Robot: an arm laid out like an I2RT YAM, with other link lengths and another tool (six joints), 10 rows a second.
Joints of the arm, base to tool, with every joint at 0 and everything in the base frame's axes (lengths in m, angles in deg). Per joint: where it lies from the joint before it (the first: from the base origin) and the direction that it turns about. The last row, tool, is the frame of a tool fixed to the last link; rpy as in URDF.
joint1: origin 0 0 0.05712 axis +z
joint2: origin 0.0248 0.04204 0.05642 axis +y
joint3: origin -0.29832 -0.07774 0 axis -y
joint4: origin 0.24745 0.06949 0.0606 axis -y
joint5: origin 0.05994 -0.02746 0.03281 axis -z
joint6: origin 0.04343 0 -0.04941 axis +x
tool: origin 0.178 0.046 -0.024 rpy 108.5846 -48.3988 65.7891
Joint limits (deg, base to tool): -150..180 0..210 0..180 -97..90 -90..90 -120..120
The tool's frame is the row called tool.
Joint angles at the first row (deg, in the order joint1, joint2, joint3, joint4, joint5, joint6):
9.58, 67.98, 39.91, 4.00, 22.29, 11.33
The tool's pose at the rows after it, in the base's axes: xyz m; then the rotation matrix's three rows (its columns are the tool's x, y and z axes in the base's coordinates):
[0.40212 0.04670 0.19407], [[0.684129 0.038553 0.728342], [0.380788 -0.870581 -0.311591], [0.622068 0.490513 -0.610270]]
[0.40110 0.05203 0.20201], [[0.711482 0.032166 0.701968], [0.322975 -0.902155 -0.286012], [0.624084 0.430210 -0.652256]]
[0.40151 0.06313 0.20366], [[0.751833 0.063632 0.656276], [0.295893 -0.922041 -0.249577], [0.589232 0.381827 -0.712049]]
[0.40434 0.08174 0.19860], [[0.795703 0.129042 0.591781], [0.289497 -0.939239 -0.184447], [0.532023 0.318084 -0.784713]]
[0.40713 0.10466 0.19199], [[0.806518 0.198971 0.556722], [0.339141 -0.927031 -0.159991], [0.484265 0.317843 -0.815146]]
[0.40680 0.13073 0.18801], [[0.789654 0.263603 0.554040], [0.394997 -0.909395 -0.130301], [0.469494 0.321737 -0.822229]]
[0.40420 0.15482 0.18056], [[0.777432 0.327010 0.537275], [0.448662 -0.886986 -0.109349], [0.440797 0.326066 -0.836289]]
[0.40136 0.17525 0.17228], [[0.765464 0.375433 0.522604], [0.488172 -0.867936 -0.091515], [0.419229 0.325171 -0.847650]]
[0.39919 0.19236 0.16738], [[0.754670 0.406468 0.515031], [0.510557 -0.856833 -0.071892], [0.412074 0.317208 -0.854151]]
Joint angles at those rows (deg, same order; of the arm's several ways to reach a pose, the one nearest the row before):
9.73, 67.29, 43.69, -2.81, 20.07, 16.00
10.27, 67.84, 47.56, -8.83, 19.83, 20.76
10.98, 70.29, 52.93, -16.22, 18.41, 24.19
11.28, 74.63, 59.04, -23.49, 14.50, 26.82
14.02, 78.40, 62.92, -26.80, 14.05, 26.64
17.34, 80.41, 64.33, -27.02, 13.89, 26.19
20.45, 82.81, 66.03, -28.05, 13.81, 25.78
23.04, 84.88, 67.00, -28.35, 13.71, 25.75
25.09, 86.35, 67.64, -28.17, 13.53, 26.27

